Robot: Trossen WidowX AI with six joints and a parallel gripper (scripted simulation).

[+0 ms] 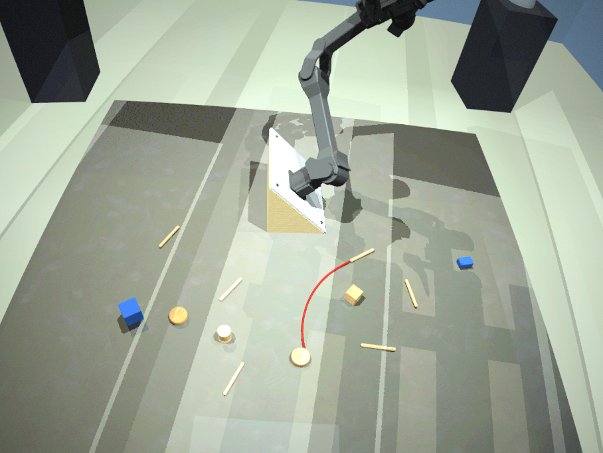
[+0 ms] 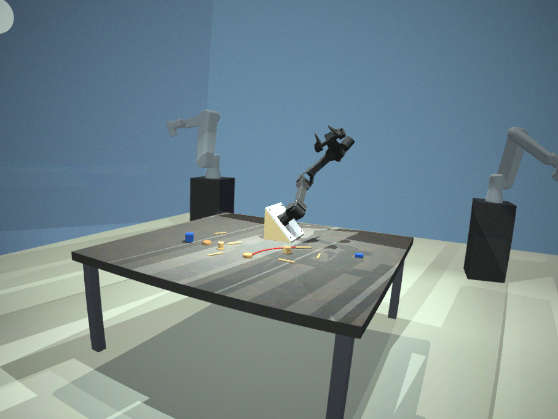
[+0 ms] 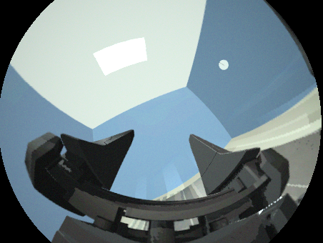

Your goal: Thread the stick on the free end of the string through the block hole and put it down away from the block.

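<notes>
Now: the wooden block 570 mm below my gripper tip, 370 mm ahead of it and 40 mm to the right of it. Round my gripper tip: wooden stick (580 mm below, 500 mm ahead, 20 mm to the left); then blue cube (560 mm below, 540 mm to the right, 410 mm ahead); then short wooden cylinder (570 mm below, 460 mm ahead, 330 mm to the right).
</notes>
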